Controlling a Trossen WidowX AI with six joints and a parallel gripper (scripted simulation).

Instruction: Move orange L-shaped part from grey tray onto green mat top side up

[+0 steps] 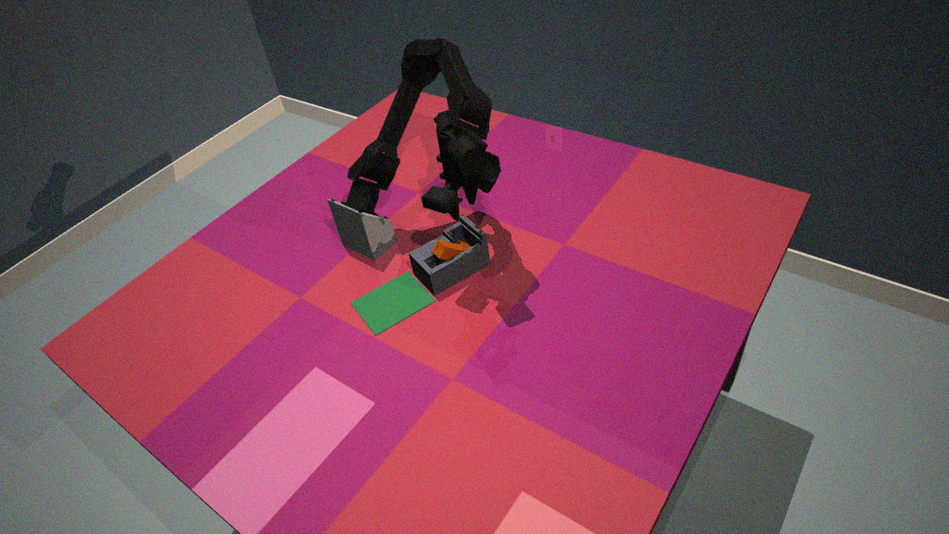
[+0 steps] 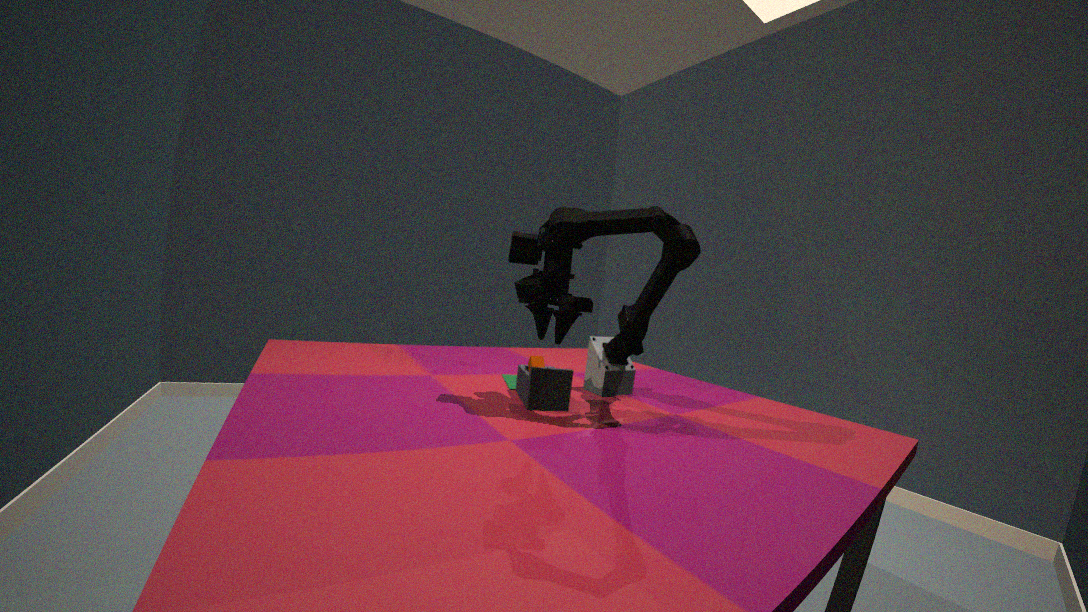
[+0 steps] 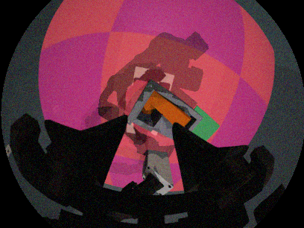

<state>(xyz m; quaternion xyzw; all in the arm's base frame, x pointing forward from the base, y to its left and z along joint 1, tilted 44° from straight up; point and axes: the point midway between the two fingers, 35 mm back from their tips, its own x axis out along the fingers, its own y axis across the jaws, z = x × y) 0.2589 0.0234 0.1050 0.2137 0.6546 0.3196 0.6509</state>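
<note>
Right now my gripper tip is 2 cm past the orange L-shaped part, 2 cm to the left of it and 10 cm above it. The rest, counted from my gripper tip: green mat (6 cm behind, 20 cm to the right, 16 cm below).
</note>
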